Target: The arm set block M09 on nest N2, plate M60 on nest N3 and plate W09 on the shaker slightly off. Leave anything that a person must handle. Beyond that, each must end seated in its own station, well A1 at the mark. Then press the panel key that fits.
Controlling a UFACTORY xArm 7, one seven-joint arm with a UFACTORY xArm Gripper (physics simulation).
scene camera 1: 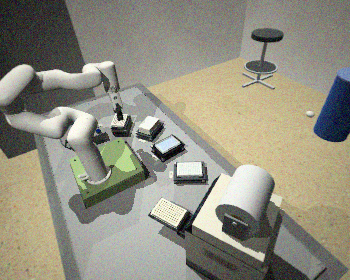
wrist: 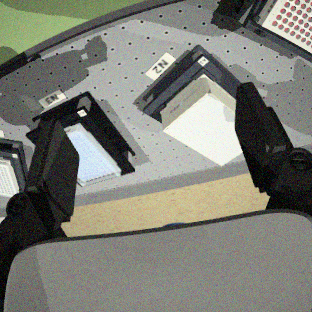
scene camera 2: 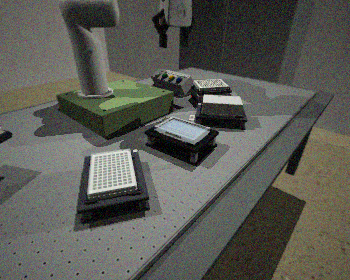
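Note:
My gripper (scene camera 1: 119, 114) (scene camera 2: 174, 40) (wrist: 149, 120) is open and empty, above the far end of the table. A pale, tall block, M09 (scene camera 1: 150, 123) (scene camera 2: 222, 105) (wrist: 205, 125), sits on dark nest N2 (wrist: 172, 85). A light-blue plate, M60 (scene camera 1: 168, 144) (scene camera 2: 182, 129) (wrist: 95, 155), lies on black nest N3 (wrist: 107, 122). A white plate with red wells, W09 (scene camera 1: 120, 121) (scene camera 2: 211, 84) (wrist: 295, 22), lies on the shaker beyond N2; the wrist view cuts it off. The exact seating of each piece and well A1 are too blurred to tell. The button panel (scene camera 1: 101, 137) (scene camera 2: 171, 81) has coloured keys.
A white plate (scene camera 1: 190, 169) (scene camera 2: 112, 172) rests on another dark nest. A cream plate (scene camera 1: 170, 212) lies beside a large boxy instrument (scene camera 1: 215, 250) with a white cylinder (scene camera 1: 248, 192) on top. The green base block (scene camera 1: 107, 172) (scene camera 2: 115, 107) carries the arm.

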